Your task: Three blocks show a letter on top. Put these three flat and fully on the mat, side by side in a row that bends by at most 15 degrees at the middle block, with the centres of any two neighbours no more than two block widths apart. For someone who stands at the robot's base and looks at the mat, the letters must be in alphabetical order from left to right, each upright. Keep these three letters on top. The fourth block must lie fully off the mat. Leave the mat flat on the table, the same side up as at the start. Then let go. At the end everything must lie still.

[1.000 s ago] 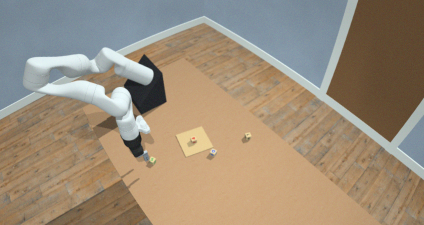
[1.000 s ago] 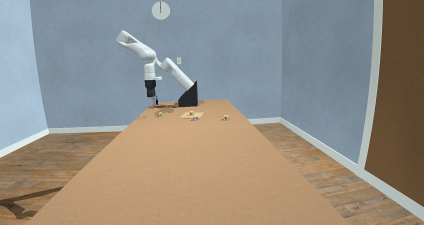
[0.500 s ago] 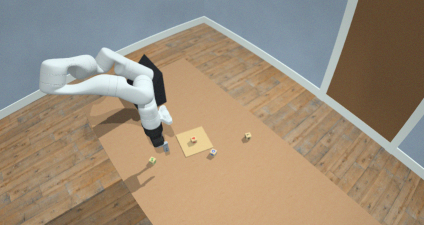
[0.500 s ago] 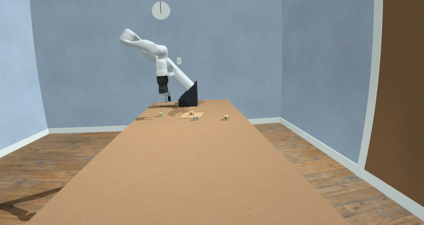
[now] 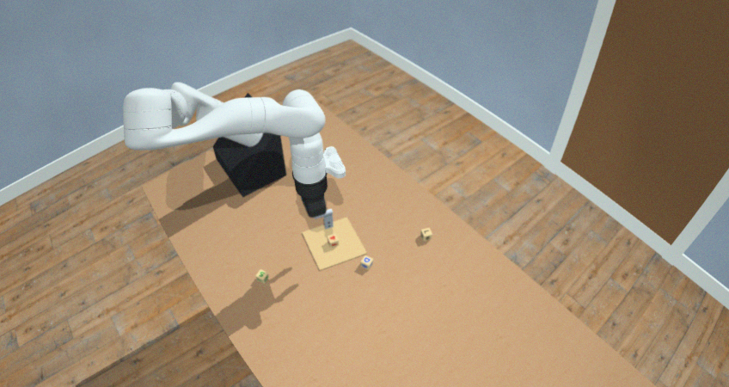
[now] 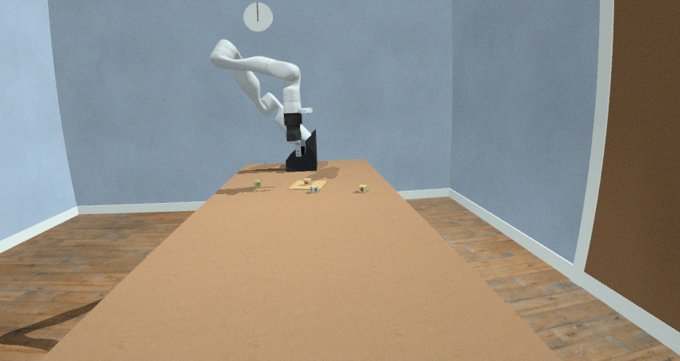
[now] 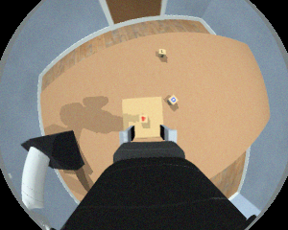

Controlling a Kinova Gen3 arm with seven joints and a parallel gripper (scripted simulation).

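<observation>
Right now my hand is 10 mm past the tan mat, 20 mm to the right of it and 150 mm above it.
</observation>
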